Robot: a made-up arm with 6 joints.
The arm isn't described. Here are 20 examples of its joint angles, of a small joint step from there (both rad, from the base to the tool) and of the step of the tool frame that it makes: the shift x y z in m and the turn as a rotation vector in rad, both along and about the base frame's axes.
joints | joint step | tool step
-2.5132 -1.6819 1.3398 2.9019 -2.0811 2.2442 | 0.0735 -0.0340 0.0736 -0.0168 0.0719 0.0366 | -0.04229 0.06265 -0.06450 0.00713 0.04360 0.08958
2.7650 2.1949 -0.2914 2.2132 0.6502 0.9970 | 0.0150 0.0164 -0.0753 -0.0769 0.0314 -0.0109 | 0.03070 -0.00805 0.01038 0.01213 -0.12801 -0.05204
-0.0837 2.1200 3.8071 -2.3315 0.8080 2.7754 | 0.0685 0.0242 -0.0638 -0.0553 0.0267 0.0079 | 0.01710 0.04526 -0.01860 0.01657 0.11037 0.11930
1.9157 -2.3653 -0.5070 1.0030 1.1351 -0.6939 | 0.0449 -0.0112 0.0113 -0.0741 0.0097 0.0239 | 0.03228 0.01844 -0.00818 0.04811 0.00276 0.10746
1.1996 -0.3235 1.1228 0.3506 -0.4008 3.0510 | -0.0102 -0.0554 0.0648 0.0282 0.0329 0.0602 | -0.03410 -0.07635 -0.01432 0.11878 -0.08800 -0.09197
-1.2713 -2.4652 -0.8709 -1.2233 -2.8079 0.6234 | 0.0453 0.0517 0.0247 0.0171 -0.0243 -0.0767 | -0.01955 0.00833 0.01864 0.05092 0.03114 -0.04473
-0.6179 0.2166 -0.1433 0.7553 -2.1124 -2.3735 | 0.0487 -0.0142 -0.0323 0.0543 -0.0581 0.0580 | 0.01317 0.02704 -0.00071 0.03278 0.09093 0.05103
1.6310 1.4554 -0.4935 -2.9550 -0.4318 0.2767 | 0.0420 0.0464 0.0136 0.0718 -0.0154 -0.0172 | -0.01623 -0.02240 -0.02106 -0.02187 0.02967 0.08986
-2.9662 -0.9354 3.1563 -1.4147 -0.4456 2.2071 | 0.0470 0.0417 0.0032 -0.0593 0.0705 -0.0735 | -0.01369 0.02998 0.03425 0.14365 -0.03087 -0.01074
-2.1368 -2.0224 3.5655 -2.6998 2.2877 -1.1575 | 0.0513 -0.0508 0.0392 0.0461 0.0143 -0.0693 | -0.03153 -0.01724 -0.00896 -0.03197 0.14193 0.06486
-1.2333 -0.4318 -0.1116 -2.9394 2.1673 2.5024 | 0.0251 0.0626 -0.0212 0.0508 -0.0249 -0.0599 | 0.01606 -0.03934 -0.02100 0.02170 0.08111 -0.03936
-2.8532 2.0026 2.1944 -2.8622 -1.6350 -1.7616 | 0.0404 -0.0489 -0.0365 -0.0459 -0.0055 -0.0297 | 0.00639 -0.04055 0.03891 -0.03849 -0.00156 0.07851
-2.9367 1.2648 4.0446 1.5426 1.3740 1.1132 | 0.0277 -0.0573 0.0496 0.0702 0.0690 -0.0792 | 0.01503 -0.01137 -0.00733 -0.03916 0.02015 -0.05489
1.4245 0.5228 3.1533 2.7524 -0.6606 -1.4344 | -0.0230 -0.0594 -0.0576 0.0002 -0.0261 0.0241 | -0.00601 -0.03095 0.01756 0.02443 0.02471 -0.01151
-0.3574 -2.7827 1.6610 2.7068 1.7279 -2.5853 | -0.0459 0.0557 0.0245 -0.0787 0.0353 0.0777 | -0.02640 0.02060 0.01289 0.06134 0.00523 -0.15797
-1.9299 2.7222 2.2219 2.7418 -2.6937 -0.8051 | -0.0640 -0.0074 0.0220 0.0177 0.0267 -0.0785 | -0.04152 0.00140 0.01068 0.00545 0.06047 0.01466
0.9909 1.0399 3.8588 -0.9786 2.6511 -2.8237 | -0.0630 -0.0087 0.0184 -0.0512 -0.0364 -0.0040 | 0.00077 -0.01476 -0.00094 -0.02410 -0.05041 -0.07873
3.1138 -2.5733 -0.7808 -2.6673 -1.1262 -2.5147 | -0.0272 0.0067 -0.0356 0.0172 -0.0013 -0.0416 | -0.01753 -0.00840 0.00358 0.03088 -0.05992 -0.03328
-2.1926 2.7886 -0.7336 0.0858 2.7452 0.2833 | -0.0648 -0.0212 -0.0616 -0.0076 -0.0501 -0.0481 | -0.00048 -0.01348 0.01992 0.05631 -0.07769 -0.09320
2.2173 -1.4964 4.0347 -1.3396 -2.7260 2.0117 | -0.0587 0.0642 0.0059 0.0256 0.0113 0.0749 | -0.00951 -0.02771 0.03092 -0.03721 0.00776 -0.09133
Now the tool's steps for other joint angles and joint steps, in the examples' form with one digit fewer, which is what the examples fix.
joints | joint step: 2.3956 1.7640 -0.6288 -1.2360 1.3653 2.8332 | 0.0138 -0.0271 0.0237 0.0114 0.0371 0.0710
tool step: -0.0116 0.0070 -0.0008 0.0154 -0.0175 0.0726
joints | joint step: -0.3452 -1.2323 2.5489 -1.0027 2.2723 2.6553 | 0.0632 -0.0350 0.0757 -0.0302 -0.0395 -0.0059
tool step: -0.0049 -0.0595 -0.0594 -0.0263 -0.0901 0.0185
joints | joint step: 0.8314 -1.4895 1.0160 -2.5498 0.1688 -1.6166 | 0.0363 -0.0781 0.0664 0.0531 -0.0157 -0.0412
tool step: 0.0013 -0.0551 -0.0868 0.1266 -0.1000 0.0264
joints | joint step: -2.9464 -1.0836 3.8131 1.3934 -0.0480 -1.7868 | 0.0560 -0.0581 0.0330 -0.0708 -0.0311 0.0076
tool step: -0.0203 0.0257 -0.0158 -0.0039 0.0853 -0.0125
